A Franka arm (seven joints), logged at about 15 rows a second.
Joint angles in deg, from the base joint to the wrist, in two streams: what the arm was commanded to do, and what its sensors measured. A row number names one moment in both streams.
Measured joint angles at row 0:
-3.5, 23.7, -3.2, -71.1, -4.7, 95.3, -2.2
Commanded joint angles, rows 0 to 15:
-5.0, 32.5, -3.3, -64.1, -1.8, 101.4, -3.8
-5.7, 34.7, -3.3, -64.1, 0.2, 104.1, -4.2
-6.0, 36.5, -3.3, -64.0, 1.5, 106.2, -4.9
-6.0, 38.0, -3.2, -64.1, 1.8, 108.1, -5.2
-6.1, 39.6, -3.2, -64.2, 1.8, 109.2, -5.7
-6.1, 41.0, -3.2, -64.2, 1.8, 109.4, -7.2
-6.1, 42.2, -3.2, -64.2, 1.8, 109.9, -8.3
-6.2, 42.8, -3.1, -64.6, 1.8, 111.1, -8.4
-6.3, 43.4, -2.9, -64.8, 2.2, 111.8, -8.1
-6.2, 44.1, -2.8, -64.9, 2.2, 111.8, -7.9
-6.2, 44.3, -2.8, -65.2, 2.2, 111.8, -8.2
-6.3, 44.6, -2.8, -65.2, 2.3, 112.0, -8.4
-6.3, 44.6, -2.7, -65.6, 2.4, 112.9, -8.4
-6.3, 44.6, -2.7, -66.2, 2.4, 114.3, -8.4
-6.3, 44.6, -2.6, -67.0, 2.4, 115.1, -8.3
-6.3, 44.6, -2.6, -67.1, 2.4, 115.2, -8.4
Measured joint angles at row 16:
-5.8, 44.4, -3.1, -67.5, 0.8, 113.8, -6.4
